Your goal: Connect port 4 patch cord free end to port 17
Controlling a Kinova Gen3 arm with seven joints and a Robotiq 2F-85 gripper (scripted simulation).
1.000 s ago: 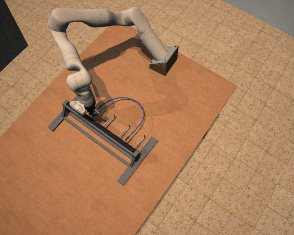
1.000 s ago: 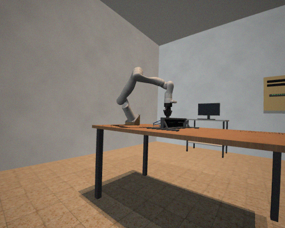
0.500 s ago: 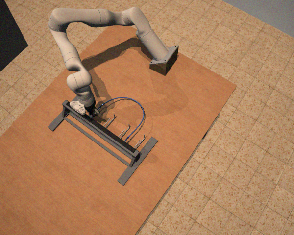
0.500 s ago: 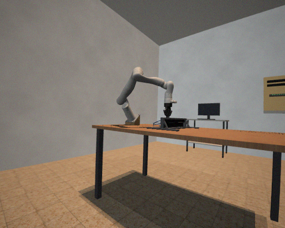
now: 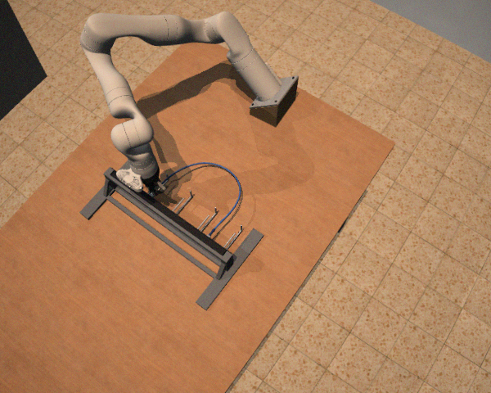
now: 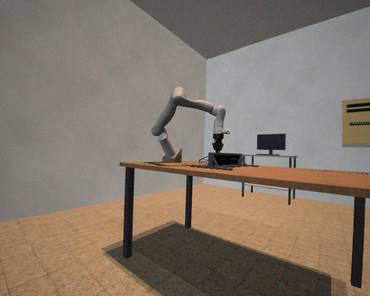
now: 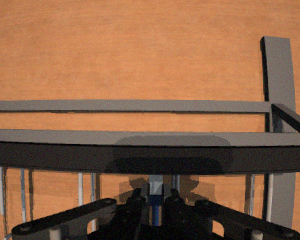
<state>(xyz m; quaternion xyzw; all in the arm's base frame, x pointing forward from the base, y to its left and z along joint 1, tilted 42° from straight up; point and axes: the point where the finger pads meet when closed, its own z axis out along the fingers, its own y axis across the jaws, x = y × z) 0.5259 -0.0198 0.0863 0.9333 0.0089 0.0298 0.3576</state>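
Now: hand 1 cm short of the plug and 1 cm above it.
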